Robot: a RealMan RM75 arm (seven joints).
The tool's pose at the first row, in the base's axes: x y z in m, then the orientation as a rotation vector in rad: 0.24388, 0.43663, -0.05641, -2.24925, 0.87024, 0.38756
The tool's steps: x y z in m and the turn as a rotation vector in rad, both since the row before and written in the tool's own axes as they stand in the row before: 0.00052, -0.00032, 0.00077, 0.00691, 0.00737, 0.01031; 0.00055, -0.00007, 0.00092, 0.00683, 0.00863, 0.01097; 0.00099, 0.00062, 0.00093, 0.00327, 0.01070, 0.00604; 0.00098, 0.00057, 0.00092, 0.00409, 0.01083, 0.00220; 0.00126, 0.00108, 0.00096, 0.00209, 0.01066, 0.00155; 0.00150, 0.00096, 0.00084, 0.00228, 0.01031, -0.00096; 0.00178, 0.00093, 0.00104, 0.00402, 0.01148, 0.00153; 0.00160, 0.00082, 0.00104, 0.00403, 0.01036, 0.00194; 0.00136, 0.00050, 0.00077, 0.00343, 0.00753, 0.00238; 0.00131, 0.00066, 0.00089, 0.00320, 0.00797, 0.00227
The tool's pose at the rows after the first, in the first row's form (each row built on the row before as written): 0.24446, 0.43709, -0.05706, -2.24200, 0.88601, 0.38066; 0.24489, 0.43750, -0.05796, -2.23495, 0.90314, 0.37272; 0.24516, 0.43733, -0.05942, -2.23367, 0.91566, 0.36213; 0.24546, 0.43717, -0.06084, -2.23310, 0.92381, 0.34919; 0.24561, 0.43662, -0.06267, -2.23448, 0.93114, 0.33719; 0.24602, 0.43591, -0.06446, -2.23650, 0.93539, 0.32431; 0.24666, 0.43519, -0.06651, -2.23629, 0.94303, 0.31033; 0.24726, 0.43461, -0.06841, -2.23545, 0.95052, 0.29774; 0.24791, 0.43413, -0.06984, -2.23395, 0.95703, 0.28875; 0.24842, 0.43367, -0.07141, -2.23282, 0.96365, 0.27935
